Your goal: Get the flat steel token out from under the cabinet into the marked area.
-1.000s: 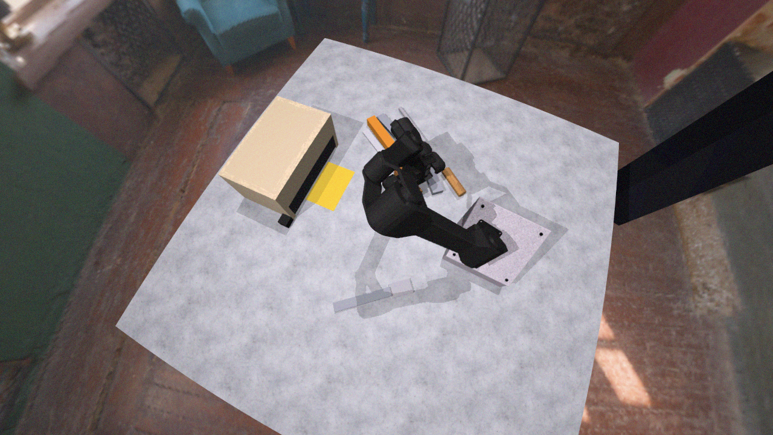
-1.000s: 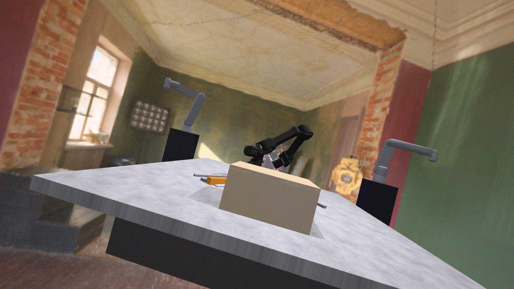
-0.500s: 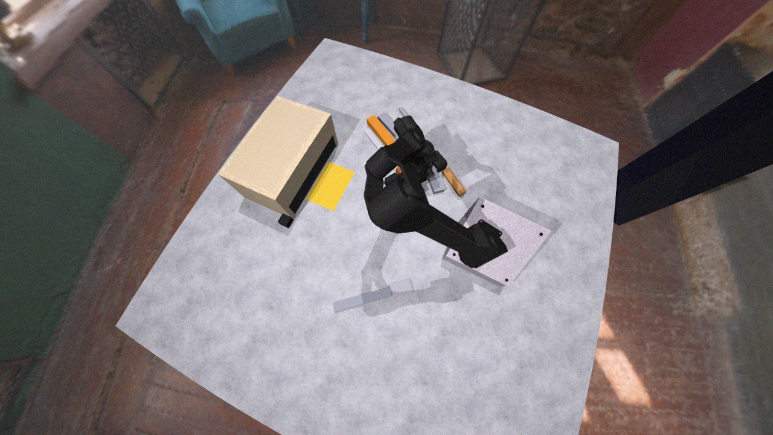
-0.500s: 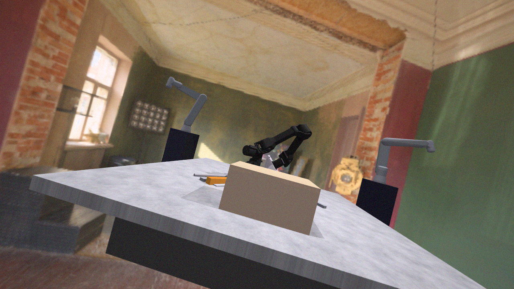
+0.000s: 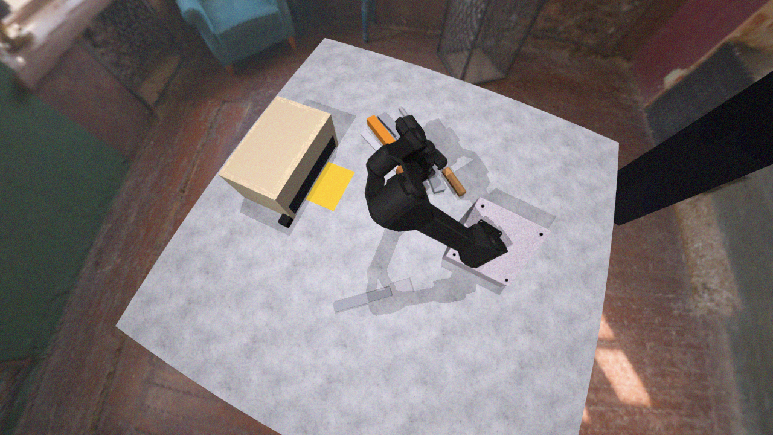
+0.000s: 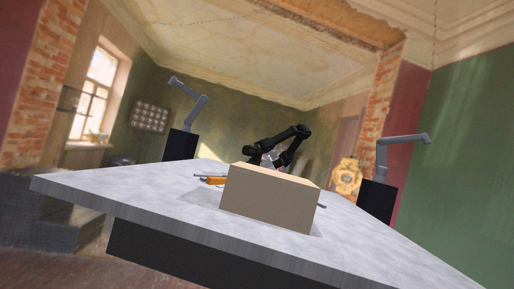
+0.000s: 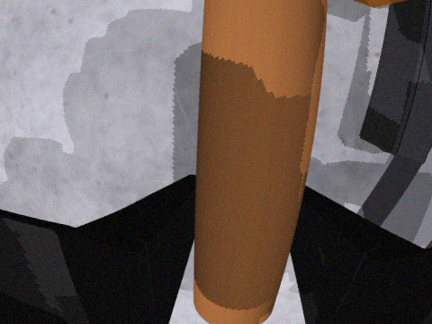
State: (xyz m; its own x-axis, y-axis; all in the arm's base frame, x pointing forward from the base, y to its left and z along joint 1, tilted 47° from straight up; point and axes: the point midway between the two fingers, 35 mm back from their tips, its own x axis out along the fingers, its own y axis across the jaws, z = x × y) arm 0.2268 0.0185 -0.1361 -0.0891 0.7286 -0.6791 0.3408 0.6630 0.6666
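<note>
Now: gripper tip 8 cm to the left of the grey bar and 2 cm past it. From my gripper tip the other things lie so: flat grey token: 39 cm ahead, 13 cm to the left, 1 cm below; orange bar: 16 cm ahead, 10 cm to the right; black-handled tool: 10 cm to the right, 8 cm ahead.
</note>
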